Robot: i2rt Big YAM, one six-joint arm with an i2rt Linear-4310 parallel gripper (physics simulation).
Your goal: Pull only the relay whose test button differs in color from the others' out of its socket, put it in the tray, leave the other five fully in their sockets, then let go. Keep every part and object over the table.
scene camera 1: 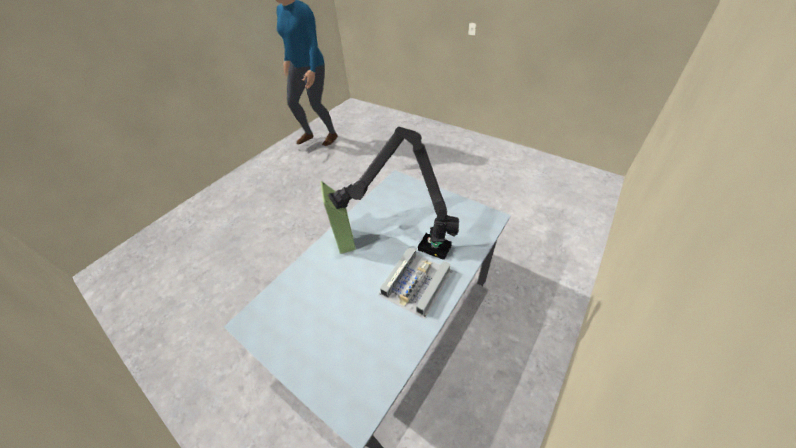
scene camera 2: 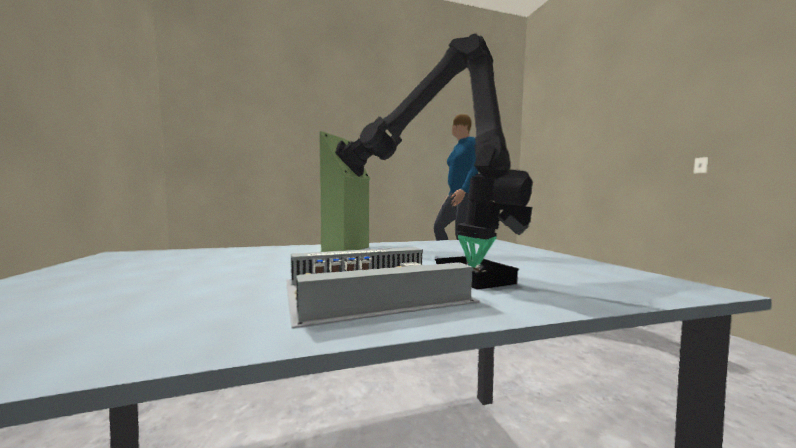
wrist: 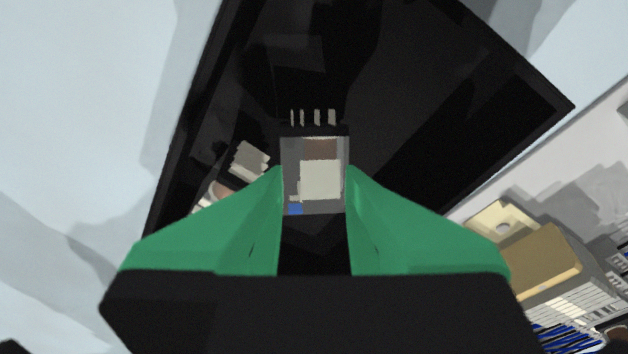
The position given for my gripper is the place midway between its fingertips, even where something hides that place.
Observation:
In view: my gripper (scene camera 2: 474, 265) and a tan end block (wrist: 544, 257).
My gripper also shows in the wrist view (wrist: 314, 178).

